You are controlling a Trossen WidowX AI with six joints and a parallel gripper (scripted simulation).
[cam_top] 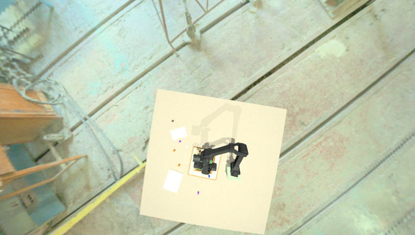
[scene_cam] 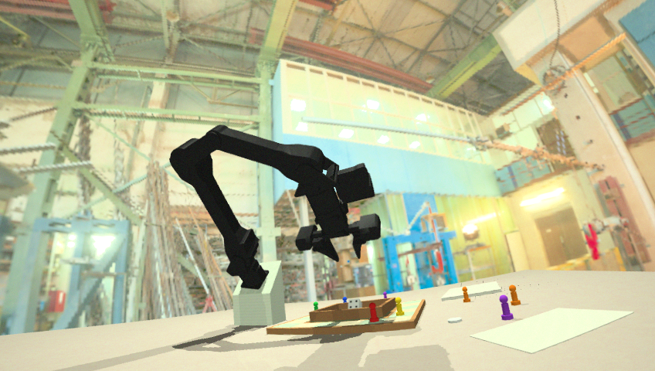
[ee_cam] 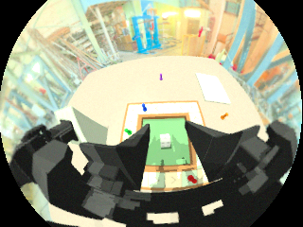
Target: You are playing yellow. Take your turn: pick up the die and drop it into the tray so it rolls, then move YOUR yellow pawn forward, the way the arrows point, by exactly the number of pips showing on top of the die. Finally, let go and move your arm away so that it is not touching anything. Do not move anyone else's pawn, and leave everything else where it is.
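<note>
My gripper tip is now 11 cm short of the yellow pawn, 7 cm to the left of it and 11 cm above it. Round my gripper tip: white die (1 cm to the right, 11 cm below); then green pawn (11 cm behind, 2 cm to the left, 11 cm below); then tray floor (13 cm below).
</note>
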